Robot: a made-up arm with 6 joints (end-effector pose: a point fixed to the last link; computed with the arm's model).
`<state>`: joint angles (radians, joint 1 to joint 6).
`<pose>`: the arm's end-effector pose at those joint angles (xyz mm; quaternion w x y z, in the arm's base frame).
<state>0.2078 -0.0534 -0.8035 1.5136 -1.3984 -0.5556</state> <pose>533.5 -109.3 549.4 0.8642 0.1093 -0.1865 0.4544</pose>
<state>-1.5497 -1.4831 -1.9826 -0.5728 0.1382 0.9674</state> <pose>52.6 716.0 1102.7 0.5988 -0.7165 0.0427 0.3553</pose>
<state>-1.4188 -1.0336 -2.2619 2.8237 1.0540 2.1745</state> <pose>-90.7 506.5 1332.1 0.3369 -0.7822 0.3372 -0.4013</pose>
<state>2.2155 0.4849 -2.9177 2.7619 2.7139 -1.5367</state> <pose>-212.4 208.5 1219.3 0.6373 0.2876 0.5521 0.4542</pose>
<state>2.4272 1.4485 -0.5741 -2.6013 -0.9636 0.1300</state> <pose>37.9 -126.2 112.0 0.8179 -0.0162 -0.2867 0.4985</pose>
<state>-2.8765 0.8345 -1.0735 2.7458 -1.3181 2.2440</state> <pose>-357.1 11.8 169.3 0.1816 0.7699 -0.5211 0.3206</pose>
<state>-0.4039 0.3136 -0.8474 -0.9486 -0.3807 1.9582</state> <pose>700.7 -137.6 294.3 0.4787 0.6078 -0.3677 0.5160</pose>
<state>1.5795 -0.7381 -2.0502 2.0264 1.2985 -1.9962</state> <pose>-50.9 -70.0 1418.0 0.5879 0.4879 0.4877 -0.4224</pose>
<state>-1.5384 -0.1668 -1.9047 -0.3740 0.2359 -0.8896</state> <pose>29.4 -541.2 1291.2 0.8357 0.1312 0.5262 0.0865</pose>
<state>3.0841 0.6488 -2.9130 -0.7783 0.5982 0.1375</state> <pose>-707.9 40.2 1234.1 0.6985 0.1832 0.0658 -0.6886</pose>
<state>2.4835 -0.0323 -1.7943 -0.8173 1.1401 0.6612</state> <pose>-514.7 485.4 999.0 0.3009 0.0231 -0.3626 -0.8818</pose>
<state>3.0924 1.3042 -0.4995 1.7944 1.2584 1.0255</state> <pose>49.8 -68.7 -132.4 0.7387 0.3711 0.4853 0.2848</pose>
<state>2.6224 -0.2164 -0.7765 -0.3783 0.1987 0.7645</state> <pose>-613.3 319.3 542.6 0.5649 -0.0902 -0.4746 -0.6690</pose>
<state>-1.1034 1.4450 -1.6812 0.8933 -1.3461 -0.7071</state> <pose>170.8 -707.2 23.4 0.9613 0.2217 0.1477 0.0698</pose>
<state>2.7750 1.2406 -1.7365 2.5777 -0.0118 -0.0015</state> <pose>-605.3 328.8 -102.5 0.1045 0.7816 0.4128 0.4559</pose>
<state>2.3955 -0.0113 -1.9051 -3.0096 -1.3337 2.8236</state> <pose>-347.9 334.6 839.6 0.6128 0.1519 -0.5280 -0.5680</pose>
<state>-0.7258 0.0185 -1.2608 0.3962 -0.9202 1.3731</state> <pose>475.1 -526.5 893.4 0.3697 -0.1327 -0.7458 0.5381</pose>
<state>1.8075 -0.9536 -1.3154 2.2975 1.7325 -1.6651</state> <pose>-116.2 102.7 1228.6 0.8757 0.1775 0.4071 -0.1895</pose>
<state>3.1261 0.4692 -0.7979 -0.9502 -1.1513 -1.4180</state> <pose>-603.9 -129.4 314.9 0.6671 0.5499 0.5009 -0.0405</pose>
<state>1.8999 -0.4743 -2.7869 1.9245 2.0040 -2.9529</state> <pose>-10.3 -383.8 1323.0 0.0784 0.6923 0.7058 0.1284</pose>
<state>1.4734 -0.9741 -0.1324 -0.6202 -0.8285 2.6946</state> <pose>-62.0 400.6 677.1 0.3742 -0.8609 0.1027 -0.3292</pose>
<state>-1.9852 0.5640 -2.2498 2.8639 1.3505 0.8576</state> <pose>-353.6 -814.5 993.0 0.3027 0.0105 0.7380 -0.6030</pose>
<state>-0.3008 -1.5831 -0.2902 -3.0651 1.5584 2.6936</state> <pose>269.2 -131.0 916.9 0.5505 -0.7023 -0.1810 0.4135</pose>
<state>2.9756 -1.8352 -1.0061 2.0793 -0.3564 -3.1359</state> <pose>188.3 170.4 997.6 0.4690 0.1387 0.4059 -0.7720</pose>
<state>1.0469 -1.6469 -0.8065 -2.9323 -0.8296 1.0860</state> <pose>71.7 89.6 828.6 0.0412 -0.6954 0.3954 0.5987</pose>
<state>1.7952 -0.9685 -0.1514 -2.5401 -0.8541 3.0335</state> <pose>-136.8 197.9 360.2 0.3679 -0.3676 -0.5932 -0.6145</pose>
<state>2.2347 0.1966 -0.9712 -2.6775 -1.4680 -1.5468</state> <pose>-301.2 276.3 410.0 0.4128 0.4734 0.6863 0.3667</pose>
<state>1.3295 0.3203 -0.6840 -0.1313 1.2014 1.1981</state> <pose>136.7 438.6 79.1 0.4779 0.4993 0.6383 0.3389</pose>
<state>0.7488 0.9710 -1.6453 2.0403 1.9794 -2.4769</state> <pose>546.2 675.9 222.2 0.5586 0.0049 0.2074 -0.8031</pose>
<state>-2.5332 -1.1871 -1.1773 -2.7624 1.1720 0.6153</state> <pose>-96.1 -4.1 1226.4 0.2062 0.1193 0.4107 -0.8801</pose>
